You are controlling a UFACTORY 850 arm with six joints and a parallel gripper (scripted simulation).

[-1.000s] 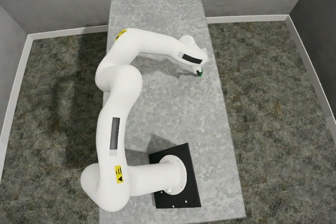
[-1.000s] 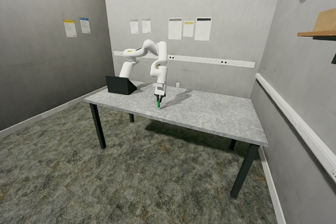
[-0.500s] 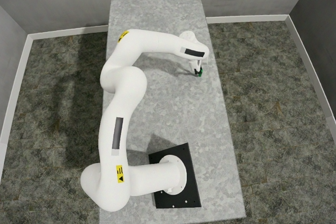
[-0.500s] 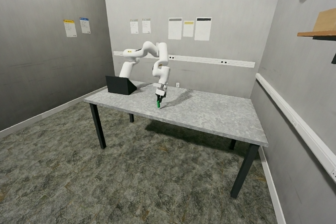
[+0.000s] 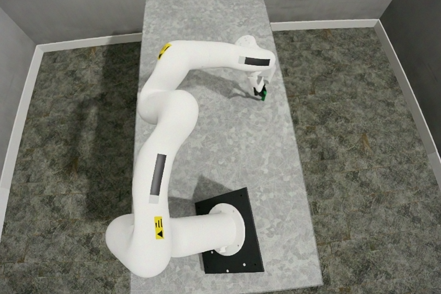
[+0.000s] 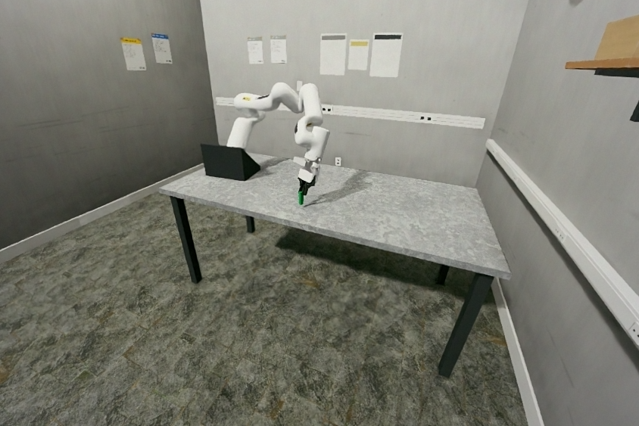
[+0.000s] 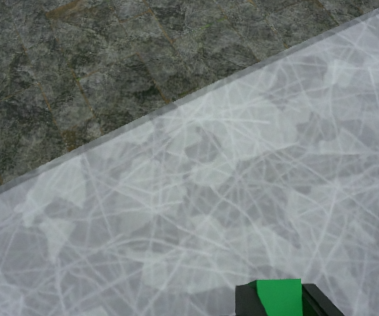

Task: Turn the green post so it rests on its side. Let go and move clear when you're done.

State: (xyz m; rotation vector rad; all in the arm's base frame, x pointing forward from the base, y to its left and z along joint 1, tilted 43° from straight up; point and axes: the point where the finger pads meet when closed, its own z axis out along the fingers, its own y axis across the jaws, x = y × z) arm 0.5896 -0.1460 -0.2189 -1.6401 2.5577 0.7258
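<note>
Now: hand 10 mm past the green post, 10 mm to the left of it and 40 mm above it.
</note>
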